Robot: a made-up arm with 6 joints.
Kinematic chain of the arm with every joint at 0, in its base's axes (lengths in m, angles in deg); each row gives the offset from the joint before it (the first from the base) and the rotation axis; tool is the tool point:
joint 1: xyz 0 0 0.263 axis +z
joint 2: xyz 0 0 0 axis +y
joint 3: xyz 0 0 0.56 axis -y
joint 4: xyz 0 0 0 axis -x
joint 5: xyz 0.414 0 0 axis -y
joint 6: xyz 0 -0.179 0 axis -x
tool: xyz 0 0 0
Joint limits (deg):
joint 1: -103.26..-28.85
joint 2: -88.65..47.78
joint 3: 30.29..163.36
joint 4: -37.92..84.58
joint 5: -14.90..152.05
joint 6: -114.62..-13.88
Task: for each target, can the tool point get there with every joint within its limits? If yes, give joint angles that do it. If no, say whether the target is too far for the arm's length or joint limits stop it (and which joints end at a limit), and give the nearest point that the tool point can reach.
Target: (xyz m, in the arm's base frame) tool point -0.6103 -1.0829 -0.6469
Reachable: no: too far | nearest point -0.3156 -0.7234 0.4100 | short by 1.155 m
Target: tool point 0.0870 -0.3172 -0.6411
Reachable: no: joint limits stop it (at a limit: joint 1, joint 2, joint 3) | nearest point -0.4762 0.2169 -0.1715 | short by 0.907 m
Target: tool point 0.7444 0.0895 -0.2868
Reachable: no: joint limits stop it (at a limit: joint 1, joint 2, joint 3, joint 4) | nearest point 0.1024 0.5083 -0.1726 | short by 0.775 m
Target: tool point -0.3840 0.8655 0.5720
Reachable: yes | joints -68.88 -63.44 86.39 75.01 12.22 -72.68
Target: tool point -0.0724 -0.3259 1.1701
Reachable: yes | joints -70.98 6.20 58.19 12.65 69.94 -42.24
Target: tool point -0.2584 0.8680 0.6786
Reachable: yes | joints -83.05 -65.26 76.52 32.19 85.83 -59.67
